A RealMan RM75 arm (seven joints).
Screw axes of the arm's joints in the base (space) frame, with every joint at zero. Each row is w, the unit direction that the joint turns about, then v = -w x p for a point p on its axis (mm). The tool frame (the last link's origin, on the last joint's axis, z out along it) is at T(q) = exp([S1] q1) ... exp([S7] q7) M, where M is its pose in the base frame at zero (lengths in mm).
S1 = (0, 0, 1, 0, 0, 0)
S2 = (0, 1, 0, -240.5, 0, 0)
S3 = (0, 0, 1, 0, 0, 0)
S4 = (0, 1, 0, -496.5, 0, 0)
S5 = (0, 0, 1, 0, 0, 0)
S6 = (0, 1, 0, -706.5, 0, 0)
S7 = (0, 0, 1, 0, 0, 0)
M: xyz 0 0 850.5 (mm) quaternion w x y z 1 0 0 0
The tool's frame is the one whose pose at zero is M.
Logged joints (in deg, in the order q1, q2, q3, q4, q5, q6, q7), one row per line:
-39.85, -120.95, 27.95, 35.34, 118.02, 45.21, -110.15
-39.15, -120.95, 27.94, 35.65, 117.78, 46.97, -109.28
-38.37, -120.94, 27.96, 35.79, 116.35, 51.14, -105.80
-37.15, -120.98, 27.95, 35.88, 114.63, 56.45, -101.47
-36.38, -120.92, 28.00, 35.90, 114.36, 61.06, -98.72
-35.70, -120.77, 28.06, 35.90, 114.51, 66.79, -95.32
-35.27, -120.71, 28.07, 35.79, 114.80, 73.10, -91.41
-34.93, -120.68, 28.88, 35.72, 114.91, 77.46, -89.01
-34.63, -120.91, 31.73, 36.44, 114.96, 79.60, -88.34
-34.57, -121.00, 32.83, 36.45, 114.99, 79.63, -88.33
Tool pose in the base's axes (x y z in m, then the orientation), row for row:
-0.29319, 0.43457, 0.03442, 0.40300, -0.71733, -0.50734, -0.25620
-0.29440, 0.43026, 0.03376, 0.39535, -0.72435, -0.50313, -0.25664
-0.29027, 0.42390, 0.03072, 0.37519, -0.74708, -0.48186, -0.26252
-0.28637, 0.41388, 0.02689, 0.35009, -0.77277, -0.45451, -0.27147
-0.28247, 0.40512, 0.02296, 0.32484, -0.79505, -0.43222, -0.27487
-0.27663, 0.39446, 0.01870, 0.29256, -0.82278, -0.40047, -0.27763
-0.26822, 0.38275, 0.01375, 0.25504, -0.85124, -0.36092, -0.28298
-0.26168, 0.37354, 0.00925, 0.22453, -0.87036, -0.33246, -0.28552
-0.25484, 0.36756, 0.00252, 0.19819, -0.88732, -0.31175, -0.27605
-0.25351, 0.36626, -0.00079, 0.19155, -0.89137, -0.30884, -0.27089
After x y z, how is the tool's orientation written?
As a quaternion, w x y z.
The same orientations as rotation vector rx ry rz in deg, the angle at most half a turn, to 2 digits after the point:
-103.83, -73.43, -37.08
-105.22, -73.08, -37.28
-109.55, -70.66, -38.50
-114.68, -67.45, -40.29
-119.45, -64.94, -41.30
-125.60, -61.13, -42.38
-132.45, -56.16, -44.03
-137.59, -52.56, -45.14
-142.25, -49.98, -44.26
-143.42, -49.69, -43.58

